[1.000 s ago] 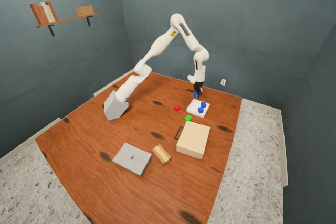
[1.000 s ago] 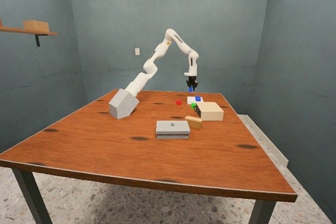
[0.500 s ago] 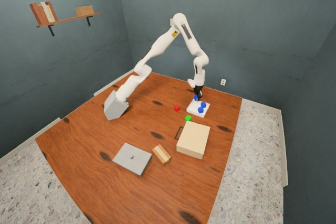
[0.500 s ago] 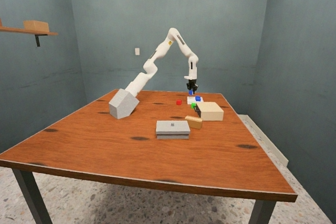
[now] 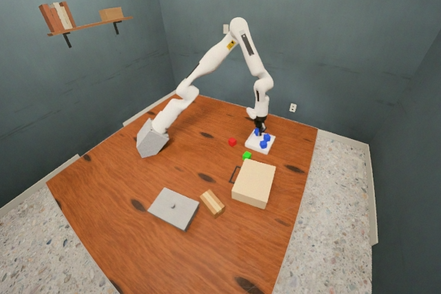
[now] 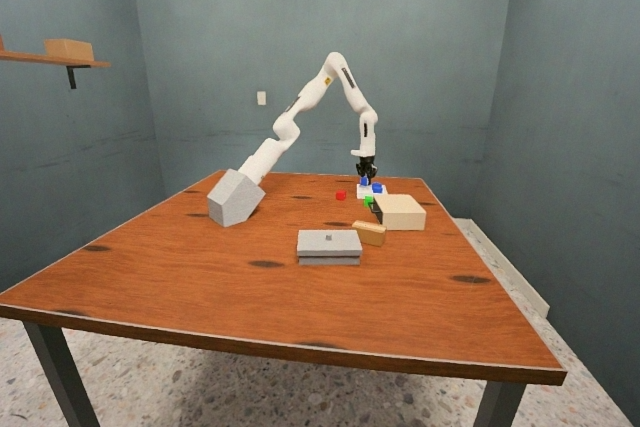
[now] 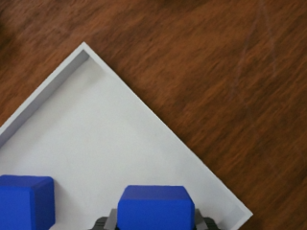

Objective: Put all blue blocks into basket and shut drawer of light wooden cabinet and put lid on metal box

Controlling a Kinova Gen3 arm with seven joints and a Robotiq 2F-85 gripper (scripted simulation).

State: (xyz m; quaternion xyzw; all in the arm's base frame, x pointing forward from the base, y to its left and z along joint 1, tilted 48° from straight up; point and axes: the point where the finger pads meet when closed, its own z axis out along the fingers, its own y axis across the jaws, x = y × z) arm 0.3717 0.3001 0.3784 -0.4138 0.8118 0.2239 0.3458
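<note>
My gripper is now 50 mm above the white basket, 40 mm short of it and 20 mm to the left of it. From my hand the other things lie so: light wooden cabinet (290 mm to the right, 210 mm ahead, 20 mm below); then green block (180 mm to the right, 70 mm ahead, 40 mm below); then red block (160 mm to the right, 80 mm behind, 40 mm below).
</note>
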